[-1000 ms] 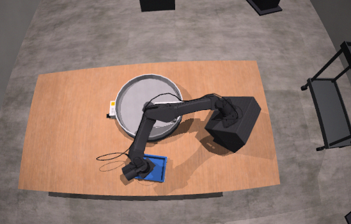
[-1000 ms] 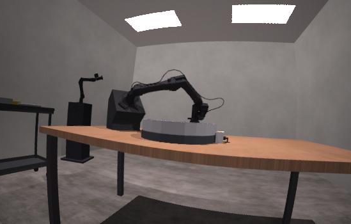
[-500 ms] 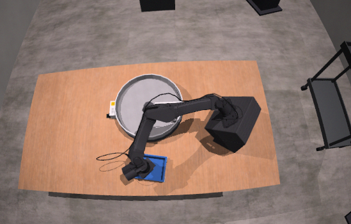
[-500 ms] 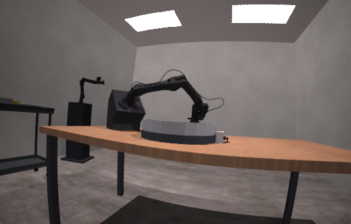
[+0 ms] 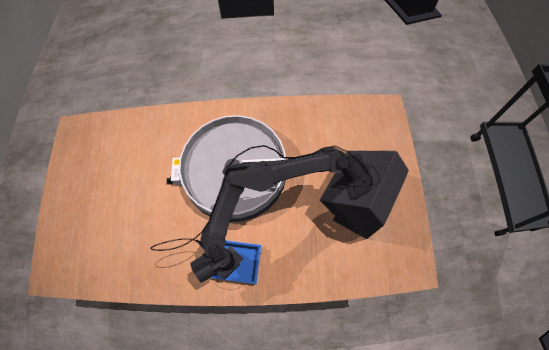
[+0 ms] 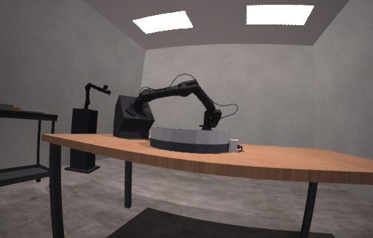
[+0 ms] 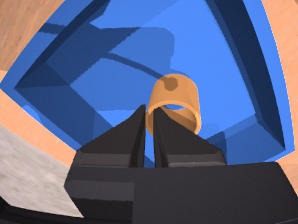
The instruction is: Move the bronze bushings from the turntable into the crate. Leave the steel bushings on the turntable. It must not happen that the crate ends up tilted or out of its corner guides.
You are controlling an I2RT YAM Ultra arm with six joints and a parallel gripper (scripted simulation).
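Now: hand 2 cm past the blue crate, 1 cm to the left of it and 1 cm above it. Also, from my hand: round grey turntable 15 cm behind, 36 cm to the right, 1 cm above.
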